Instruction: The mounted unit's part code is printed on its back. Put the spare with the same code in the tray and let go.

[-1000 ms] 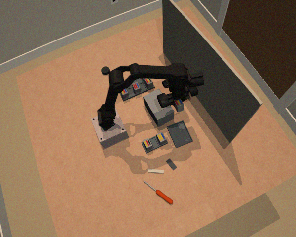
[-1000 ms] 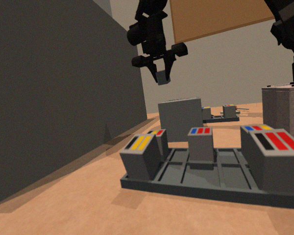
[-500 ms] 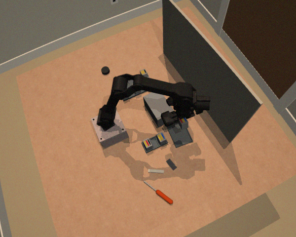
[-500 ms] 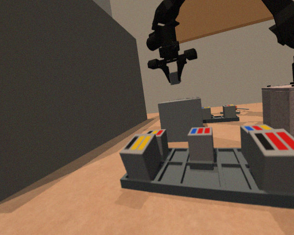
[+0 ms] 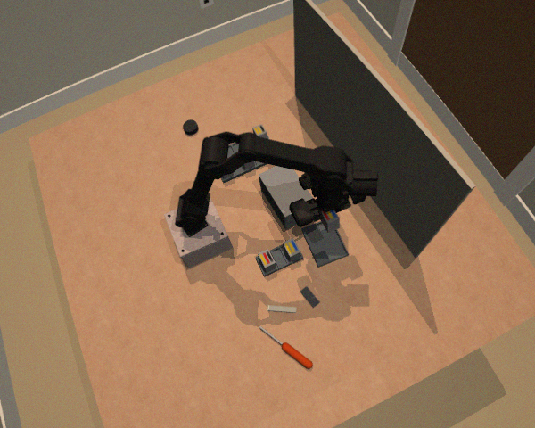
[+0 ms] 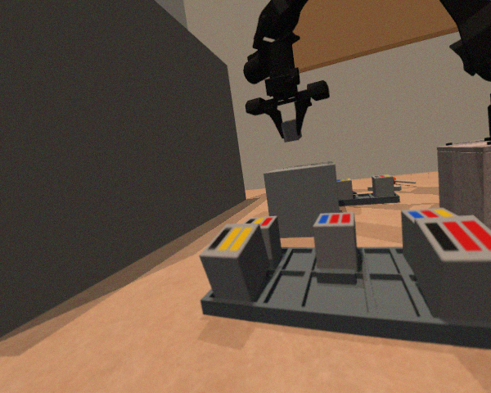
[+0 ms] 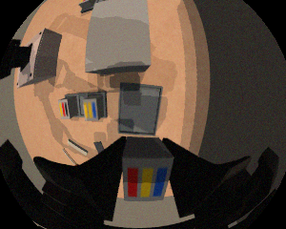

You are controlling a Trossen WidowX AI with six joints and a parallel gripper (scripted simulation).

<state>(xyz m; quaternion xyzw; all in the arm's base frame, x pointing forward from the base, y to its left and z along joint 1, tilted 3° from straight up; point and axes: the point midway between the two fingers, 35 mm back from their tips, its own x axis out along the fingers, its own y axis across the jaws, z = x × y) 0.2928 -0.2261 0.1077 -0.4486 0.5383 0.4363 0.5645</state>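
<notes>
Now: gripper tip 20 mm to the left of the grey tray and 160 mm above it. Also, from my gripper tip: grey box 20 mm behind, 170 mm to the left, 120 mm below; then cable tie bundle 230 mm behind, 110 mm to the right, 160 mm below; then grey wall panel 220 mm ahead, 130 mm to the left, 60 mm above.
</notes>
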